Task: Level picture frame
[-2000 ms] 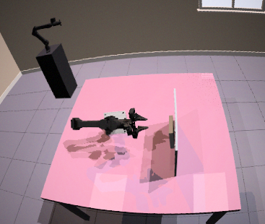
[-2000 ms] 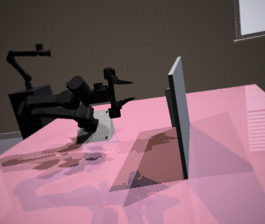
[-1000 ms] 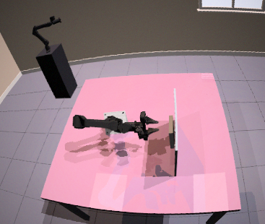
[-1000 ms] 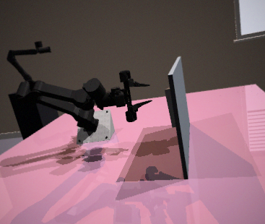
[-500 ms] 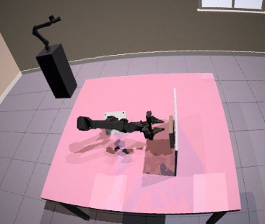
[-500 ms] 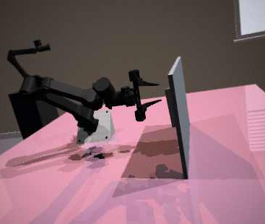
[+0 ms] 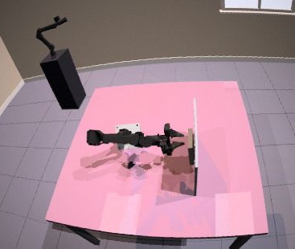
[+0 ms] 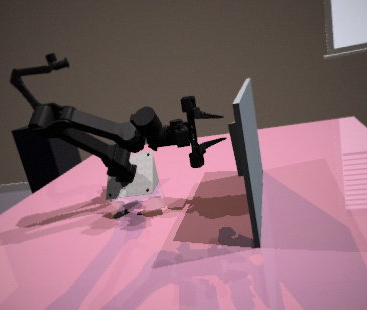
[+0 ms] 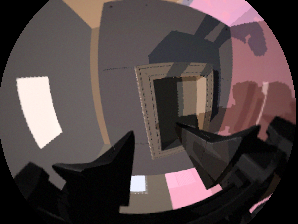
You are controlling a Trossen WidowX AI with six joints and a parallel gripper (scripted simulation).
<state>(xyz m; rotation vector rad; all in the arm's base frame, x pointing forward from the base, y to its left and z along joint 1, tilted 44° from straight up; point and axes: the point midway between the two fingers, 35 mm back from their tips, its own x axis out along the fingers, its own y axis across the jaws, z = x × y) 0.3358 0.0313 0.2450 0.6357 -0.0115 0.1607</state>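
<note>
My gripper tip is 40 mm short of the picture frame and 50 mm above it. The rest, counted from my gripper tip: thin wall panel 50 mm ahead, 60 mm below.
</note>
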